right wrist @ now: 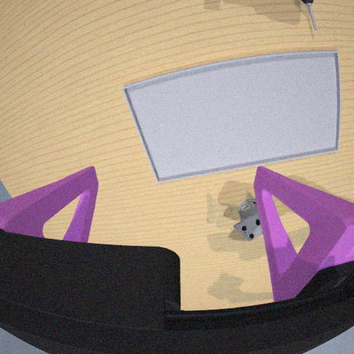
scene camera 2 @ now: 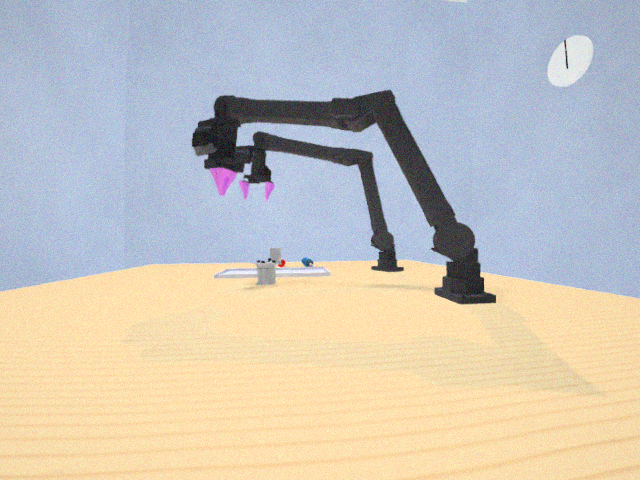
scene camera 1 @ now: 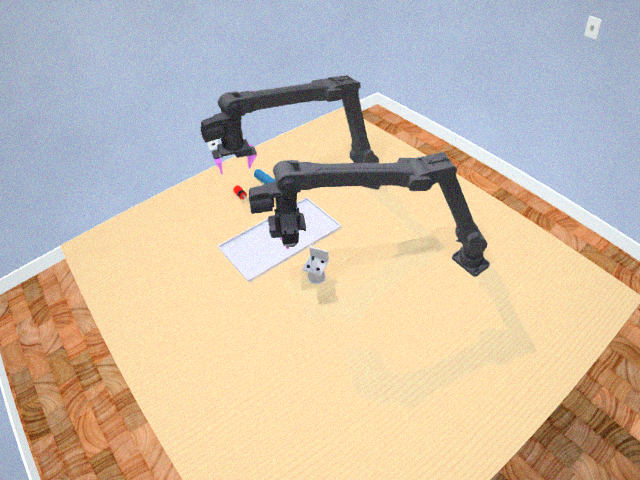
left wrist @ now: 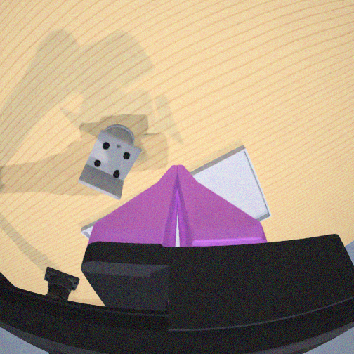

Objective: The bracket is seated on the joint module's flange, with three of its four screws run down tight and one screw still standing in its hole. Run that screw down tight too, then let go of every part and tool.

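Places are measured from the left arm's base along level axes (x ahead, y left, z up), in metres.
Where they show: left gripper, fingertip midpoint: [scene camera 2: 221, 195] [scene camera 1: 287, 247]; right gripper, fingertip midpoint: [scene camera 2: 255, 199] [scene camera 1: 235, 170]; left arm's base, link origin: [scene camera 2: 462, 298] [scene camera 1: 470, 262]; right arm's base, link origin: [scene camera 2: 387, 270].
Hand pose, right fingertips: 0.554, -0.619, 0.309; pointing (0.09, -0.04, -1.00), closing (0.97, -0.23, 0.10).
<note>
Things, the pixels of their top centre, and the offset from my right fingertips, as dx, dy, dz.
- joint module, top centre: [scene camera 2: 266, 263] [scene camera 1: 315, 265] -0.082, +0.330, -0.245
- shallow white tray, top centre: [scene camera 1: 279, 235] [scene camera 2: 274, 270] -0.085, +0.087, -0.293
- blue tool, top centre: [scene camera 1: 272, 180] [scene camera 2: 308, 258] -0.226, -0.189, -0.268
- red tool, top centre: [scene camera 1: 241, 191] [scene camera 2: 281, 260] -0.092, -0.215, -0.275
The light grey bracket [scene camera 1: 315, 263] [scene camera 2: 275, 253] [left wrist: 112, 160] [right wrist: 250, 230] sits on the joint module [scene camera 1: 316, 277] [scene camera 2: 266, 273] [left wrist: 120, 131], its side plate upright. Four black screw heads show in its plate in the left wrist view; I cannot tell which one stands proud. My left gripper [scene camera 1: 287, 246] [scene camera 2: 222, 193] [left wrist: 177, 174] is shut and empty, its fingertips together, high above the table near the bracket. My right gripper [scene camera 1: 236, 169] [scene camera 2: 256, 198] [right wrist: 175, 174] is open and empty, high above the table's far side. One right finger hides part of the bracket in the right wrist view.
A shallow white tray [scene camera 1: 248, 258] [scene camera 2: 222, 275] [left wrist: 230, 175] [right wrist: 240, 115] lies beside the module. Beyond it lie a blue tool [scene camera 1: 263, 176] [scene camera 2: 307, 261], partly behind the left arm in scene camera 1, and a red tool [scene camera 1: 239, 191] [scene camera 2: 281, 262]. A thin metal bit [right wrist: 312, 17] shows in the right wrist view.
</note>
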